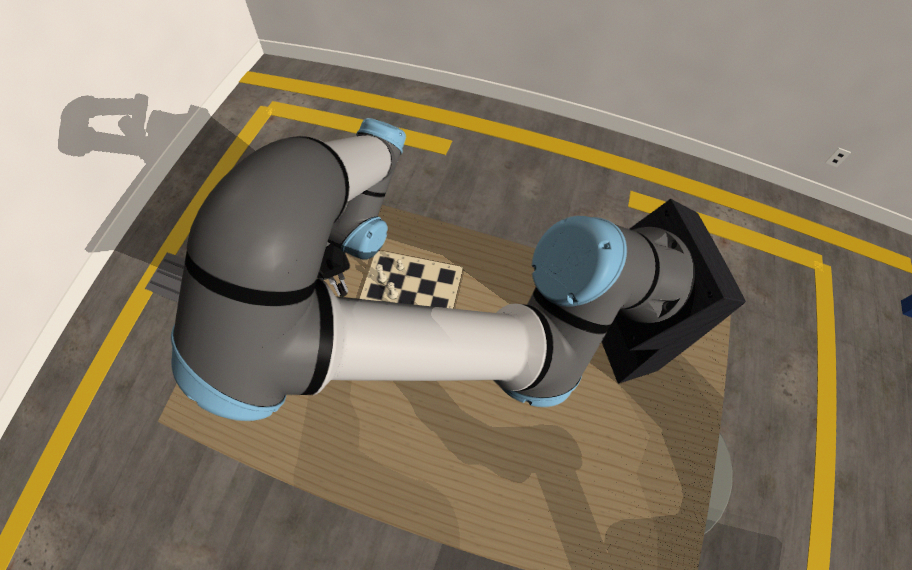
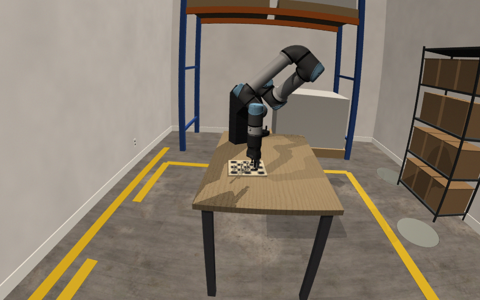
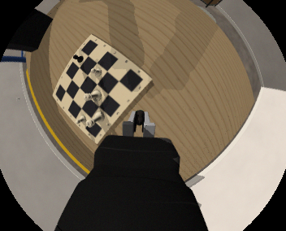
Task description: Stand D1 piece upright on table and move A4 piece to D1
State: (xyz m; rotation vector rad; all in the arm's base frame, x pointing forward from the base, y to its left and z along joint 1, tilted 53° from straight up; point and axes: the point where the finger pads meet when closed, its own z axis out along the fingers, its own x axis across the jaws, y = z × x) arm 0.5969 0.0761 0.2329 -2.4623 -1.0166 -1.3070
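The chessboard lies 120 mm behind my hand, 80 mm to the right of it and 80 mm below it.
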